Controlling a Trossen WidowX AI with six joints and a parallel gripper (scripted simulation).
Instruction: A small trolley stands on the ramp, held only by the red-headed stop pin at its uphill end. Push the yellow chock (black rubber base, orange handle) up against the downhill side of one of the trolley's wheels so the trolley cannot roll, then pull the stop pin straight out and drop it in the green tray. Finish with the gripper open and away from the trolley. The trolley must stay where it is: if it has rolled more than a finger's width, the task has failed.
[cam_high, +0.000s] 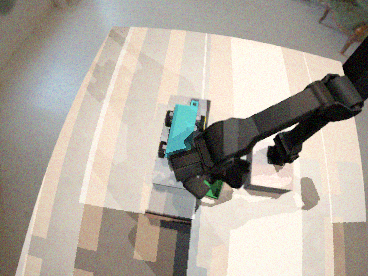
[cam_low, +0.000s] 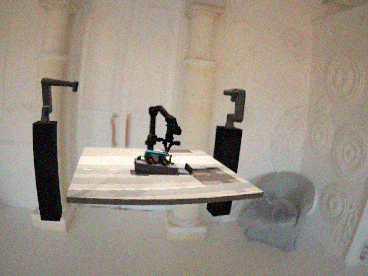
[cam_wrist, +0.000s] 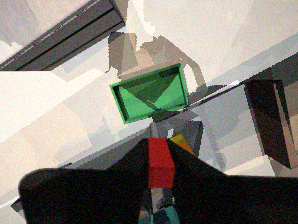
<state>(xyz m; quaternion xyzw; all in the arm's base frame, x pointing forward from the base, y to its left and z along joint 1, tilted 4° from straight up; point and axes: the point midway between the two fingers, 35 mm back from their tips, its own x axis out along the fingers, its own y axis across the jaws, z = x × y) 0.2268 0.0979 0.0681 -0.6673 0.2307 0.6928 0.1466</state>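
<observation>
My gripper tip is 14 cm above the green tray and 2 cm past it. Round my gripper tip: red-headed stop pin: right at my gripper tip; teal trolley: 11 cm to the right, 10 cm ahead, 2 cm below; yellow chock: 5 cm below, 5 cm ahead, 1 cm to the right.
</observation>
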